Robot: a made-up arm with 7 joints. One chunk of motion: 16 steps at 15 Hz.
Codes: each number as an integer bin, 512 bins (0 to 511) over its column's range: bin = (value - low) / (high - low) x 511, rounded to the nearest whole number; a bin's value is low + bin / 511 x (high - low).
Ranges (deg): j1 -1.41..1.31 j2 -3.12..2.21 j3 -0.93..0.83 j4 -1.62..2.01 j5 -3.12..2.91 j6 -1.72..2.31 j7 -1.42..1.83
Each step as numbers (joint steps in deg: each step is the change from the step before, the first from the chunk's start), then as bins.
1 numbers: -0.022 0.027 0.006 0.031 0.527 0.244 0.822
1 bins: 261 302 272 232 309 249 353
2 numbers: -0.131 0.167 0.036 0.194 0.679 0.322 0.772
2 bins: 240 315 280 255 322 259 345
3 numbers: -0.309 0.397 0.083 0.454 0.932 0.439 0.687
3 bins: 207 337 294 292 343 274 331
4 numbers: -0.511 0.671 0.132 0.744 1.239 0.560 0.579
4 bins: 169 363 308 333 369 289 314
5 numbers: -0.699 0.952 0.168 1.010 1.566 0.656 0.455
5 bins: 134 390 319 370 397 301 295
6 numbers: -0.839 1.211 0.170 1.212 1.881 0.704 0.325
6 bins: 107 415 319 399 424 307 274
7 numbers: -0.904 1.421 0.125 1.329 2.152 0.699 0.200
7 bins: 95 435 306 415 447 307 255
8 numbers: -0.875 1.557 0.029 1.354 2.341 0.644 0.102
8 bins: 101 448 278 419 463 300 239
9 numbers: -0.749 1.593 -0.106 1.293 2.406 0.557 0.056
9 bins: 124 452 239 410 468 289 232
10 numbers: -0.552 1.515 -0.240 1.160 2.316 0.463 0.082
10 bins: 161 444 200 391 461 277 236
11 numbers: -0.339 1.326 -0.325 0.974 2.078 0.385 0.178
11 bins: 201 426 176 365 440 267 251
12 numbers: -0.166 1.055 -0.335 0.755 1.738 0.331 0.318
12 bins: 234 400 173 334 412 260 273
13 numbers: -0.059 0.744 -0.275 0.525 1.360 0.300 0.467
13 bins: 254 370 190 302 380 256 297
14 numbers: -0.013 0.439 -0.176 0.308 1.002 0.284 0.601
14 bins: 262 341 219 271 349 254 318
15 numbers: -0.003 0.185 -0.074 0.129 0.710 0.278 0.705
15 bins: 264 317 249 246 325 253 334
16 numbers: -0.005 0.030 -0.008 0.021 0.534 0.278 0.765
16 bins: 264 302 268 231 310 253 344
